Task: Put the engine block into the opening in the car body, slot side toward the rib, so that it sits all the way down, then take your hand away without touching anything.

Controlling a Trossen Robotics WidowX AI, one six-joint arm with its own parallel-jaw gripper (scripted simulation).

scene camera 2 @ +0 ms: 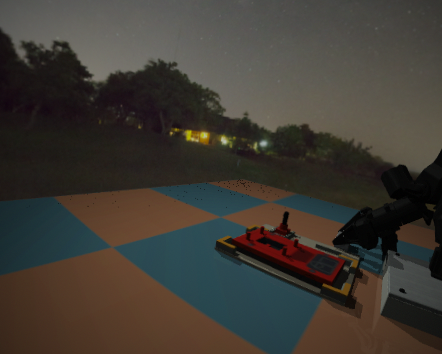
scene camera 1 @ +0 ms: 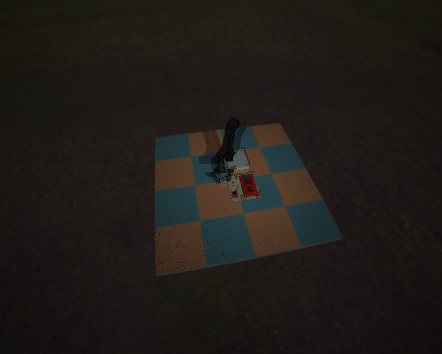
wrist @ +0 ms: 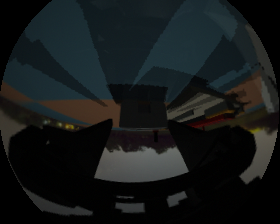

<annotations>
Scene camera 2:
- my gripper: 335, 237
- car body: 314, 267
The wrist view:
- my gripper: 141, 122
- dark square block: 132, 115
</annotations>
